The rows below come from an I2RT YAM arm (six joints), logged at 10 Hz.
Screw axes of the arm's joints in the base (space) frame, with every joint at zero. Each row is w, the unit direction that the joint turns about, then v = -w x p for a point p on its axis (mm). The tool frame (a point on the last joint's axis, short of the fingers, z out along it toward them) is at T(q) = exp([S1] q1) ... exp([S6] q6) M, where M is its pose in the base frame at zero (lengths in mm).
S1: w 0 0 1 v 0.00 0.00 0.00
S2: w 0 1 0 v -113.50 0.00 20.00
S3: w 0 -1 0 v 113.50 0.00 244.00
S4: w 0 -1 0 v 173.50 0.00 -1.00
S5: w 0 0 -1 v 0.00 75.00 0.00
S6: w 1 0 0 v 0.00 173.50 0.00
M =
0 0 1 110.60
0 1 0 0.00
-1 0 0 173.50
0 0 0 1
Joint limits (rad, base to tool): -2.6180..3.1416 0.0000..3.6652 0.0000..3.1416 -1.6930..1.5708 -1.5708..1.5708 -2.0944..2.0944
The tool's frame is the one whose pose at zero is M.
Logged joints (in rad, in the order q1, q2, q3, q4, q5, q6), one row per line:
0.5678, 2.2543, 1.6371, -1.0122, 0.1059, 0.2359
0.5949, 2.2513, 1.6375, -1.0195, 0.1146, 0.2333
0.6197, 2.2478, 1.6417, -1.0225, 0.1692, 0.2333
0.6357, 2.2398, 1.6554, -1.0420, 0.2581, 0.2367
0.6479, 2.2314, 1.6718, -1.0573, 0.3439, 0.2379
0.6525, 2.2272, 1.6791, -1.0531, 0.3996, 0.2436
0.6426, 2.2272, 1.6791, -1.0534, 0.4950, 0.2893
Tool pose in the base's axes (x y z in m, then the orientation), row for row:
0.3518, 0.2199, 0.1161, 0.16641, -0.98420, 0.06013, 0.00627
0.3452, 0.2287, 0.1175, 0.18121, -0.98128, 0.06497, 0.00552
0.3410, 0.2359, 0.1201, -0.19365, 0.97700, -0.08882, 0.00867
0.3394, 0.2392, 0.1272, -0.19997, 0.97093, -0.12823, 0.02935
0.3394, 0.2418, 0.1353, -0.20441, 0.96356, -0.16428, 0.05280
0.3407, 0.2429, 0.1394, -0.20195, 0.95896, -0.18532, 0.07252
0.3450, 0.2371, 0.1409, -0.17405, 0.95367, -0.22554, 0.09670
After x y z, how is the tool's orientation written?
As a quaternion, x y z w.
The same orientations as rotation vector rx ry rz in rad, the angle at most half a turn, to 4 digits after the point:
0.5207, -3.0797, 0.1882
0.5673, -3.0720, 0.2034
-0.6050, 3.0525, -0.2775
-0.6168, 2.9946, -0.3955
-0.6214, 2.9294, -0.4994
-0.6067, 2.8811, -0.5568
-0.5155, 2.8246, -0.6680

